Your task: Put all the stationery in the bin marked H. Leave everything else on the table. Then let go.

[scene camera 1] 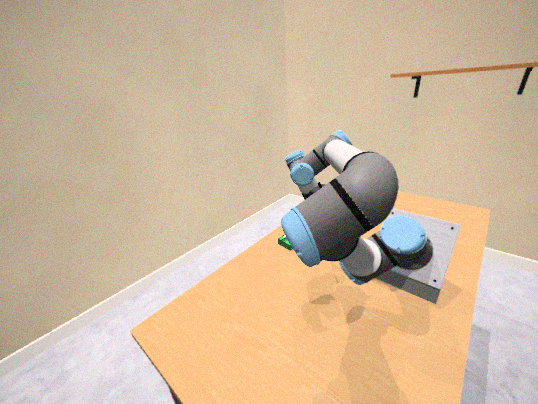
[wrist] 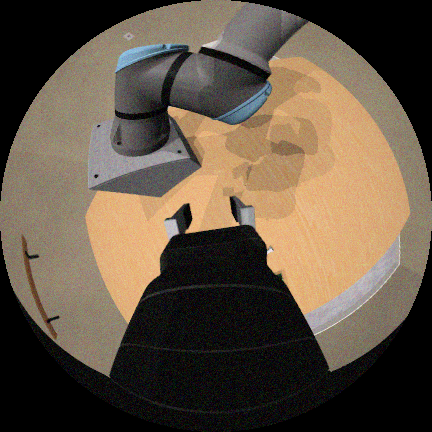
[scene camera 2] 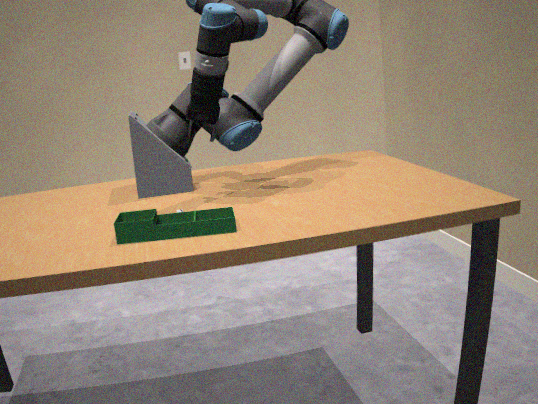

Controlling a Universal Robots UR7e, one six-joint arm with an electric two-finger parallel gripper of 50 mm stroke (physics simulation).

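Frame: origin at the arm's base, x ahead, y left, z up, level; centimetres.
Seen in the pictures: gripper, between the fingertips: (wrist: 210,207) (scene camera 2: 201,137); arm's base, origin of its link: (wrist: 139,134) (scene camera 2: 165,141).
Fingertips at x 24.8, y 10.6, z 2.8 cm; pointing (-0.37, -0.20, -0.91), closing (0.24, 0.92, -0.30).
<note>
Offsets run from my fingertips to a thing's middle. "spot": to the spot under its first point. Level surfaces: height alone.
My gripper (scene camera 2: 201,137) (wrist: 210,207) is open and empty, pointing down high above the table, behind the green bins in scene camera 2. The fingers are hidden behind the arm in scene camera 1. The row of green bins @[dx +22.9, dy -7.9, dz -14.6 cm] (scene camera 1: 285,243) (scene camera 2: 175,231) stands near the table's edge, with dividers between compartments. A tiny green corner @[spot: dx +19.1, dy +4.6, dz -14.9 cm] (wrist: 280,276) shows beside the gripper body in the wrist view. No letter H is readable. A small whitish thing @[dx +12.4, dy +3.0, dz -16.4 cm] (wrist: 270,249) lies on the table in the wrist view. A small pale thing @[dx +9.5, dy -7.2, dz -16.4 cm] (scene camera 2: 179,211) peeks over the bins. Stationery cannot be identified; the gripper body hides part of the table.
The wooden table @[dz -17.0 cm] (scene camera 1: 240,320) (scene camera 2: 320,205) (wrist: 350,200) carries the arm's grey wedge base (scene camera 1: 442,250) (scene camera 2: 162,172) (wrist: 165,180). The arm's elbow hangs over the table and casts shadows on it. A wall rail (scene camera 1: 465,70) (wrist: 30,285) is beyond the table.
</note>
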